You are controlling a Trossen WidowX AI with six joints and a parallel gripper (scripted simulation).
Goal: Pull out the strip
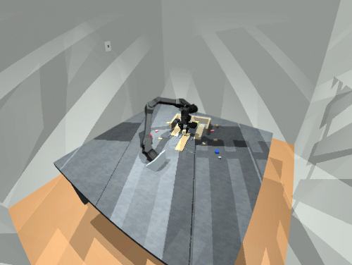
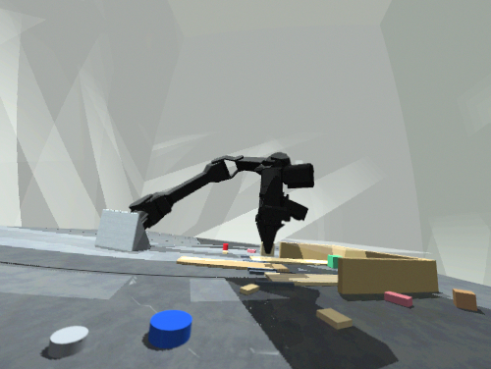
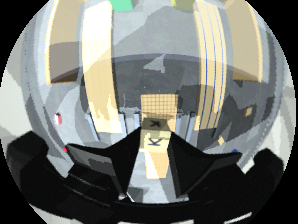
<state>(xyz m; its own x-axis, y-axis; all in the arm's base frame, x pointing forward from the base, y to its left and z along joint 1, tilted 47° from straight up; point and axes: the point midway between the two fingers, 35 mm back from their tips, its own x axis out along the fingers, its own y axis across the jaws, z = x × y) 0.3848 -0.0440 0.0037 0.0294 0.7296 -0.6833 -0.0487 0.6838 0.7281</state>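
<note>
Now: gripper tip 100 mm to the right of the strip, 80 mm short of it and 30 mm above it. Also, from my gripper tip: blue disc (300 mm to the right, 90 mm behind, 30 mm below); orange block (260 mm ahead, 190 mm to the right, 20 mm below); green cube (200 mm ahead, 70 mm to the left, 20 mm below).
</note>
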